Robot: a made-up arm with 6 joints. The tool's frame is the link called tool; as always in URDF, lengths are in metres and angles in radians.
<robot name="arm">
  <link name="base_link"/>
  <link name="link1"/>
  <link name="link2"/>
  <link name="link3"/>
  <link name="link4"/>
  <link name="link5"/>
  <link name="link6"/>
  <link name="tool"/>
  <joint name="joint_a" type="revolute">
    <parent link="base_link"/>
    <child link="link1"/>
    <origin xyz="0.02 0.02 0.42" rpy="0 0 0"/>
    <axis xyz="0 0 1"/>
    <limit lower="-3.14" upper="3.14"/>
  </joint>
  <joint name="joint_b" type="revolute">
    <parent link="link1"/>
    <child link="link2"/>
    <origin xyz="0.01 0.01 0.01" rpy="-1.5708 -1.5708 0"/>
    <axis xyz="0 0 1"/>
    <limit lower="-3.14" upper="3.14"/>
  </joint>
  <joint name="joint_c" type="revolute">
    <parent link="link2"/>
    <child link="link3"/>
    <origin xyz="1.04 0 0.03" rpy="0 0 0"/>
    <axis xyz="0 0 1"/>
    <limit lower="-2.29" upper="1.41"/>
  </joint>
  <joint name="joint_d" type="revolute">
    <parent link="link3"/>
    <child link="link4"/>
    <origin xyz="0.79 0.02 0.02" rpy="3.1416 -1.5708 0"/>
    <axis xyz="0 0 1"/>
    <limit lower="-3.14" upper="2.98"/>
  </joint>
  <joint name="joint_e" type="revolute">
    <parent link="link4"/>
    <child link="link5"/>
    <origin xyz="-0.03 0.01 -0.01" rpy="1.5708 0 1.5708"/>
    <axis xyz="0 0 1"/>
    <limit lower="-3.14" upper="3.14"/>
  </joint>
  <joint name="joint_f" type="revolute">
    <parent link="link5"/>
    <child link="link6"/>
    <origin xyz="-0.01 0.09 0.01" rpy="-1.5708 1.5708 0"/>
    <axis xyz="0 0 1"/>
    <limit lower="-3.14" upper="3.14"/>
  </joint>
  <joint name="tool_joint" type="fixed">
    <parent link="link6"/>
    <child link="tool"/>
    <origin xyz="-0.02 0.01 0" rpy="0.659 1.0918 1.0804"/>
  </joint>
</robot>
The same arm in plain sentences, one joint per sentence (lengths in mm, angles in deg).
The arm has six revolute joints in a row. What follows holds with every joint at zero, and every direction is one of the base frame's. The first joint lies 20 mm along +x and 20 mm along +y and 420 mm along +z from the base frame's origin and turns about +z, from -179.91 to 179.91 deg. The second joint lies 10 mm along +x and 10 mm along +y and 10 mm along +z from the first joint and turns about +y, from -179.91 to 179.91 deg. The third joint lies 30 mm along +y and 1040 mm along +z from the second joint and turns about +y, from -131.21 to 80.79 deg. The fourth joint lies 20 mm along +x and 20 mm along +y and 790 mm along +z from the third joint and turns about +z, from -179.91 to 170.74 deg. The fifth joint lies 10 mm along -x and 30 mm along -y and 10 mm along -z from the fourth joint and turns about +y, from -179.91 to 179.91 deg. The sixth joint lies 10 mm along +x and 10 mm along +y and 90 mm along +z from the fifth joint and turns about +z, from -179.91 to 179.91 deg. The tool frame, which is the frame that the pose is given for, lies 10 mm along +x and 20 mm along +y from the sixth joint; its axes are the base frame's turned by roll 37.76, pitch 62.56 and yaw -28.1 deg (as in URDF: about the fixed x, then y, then z).
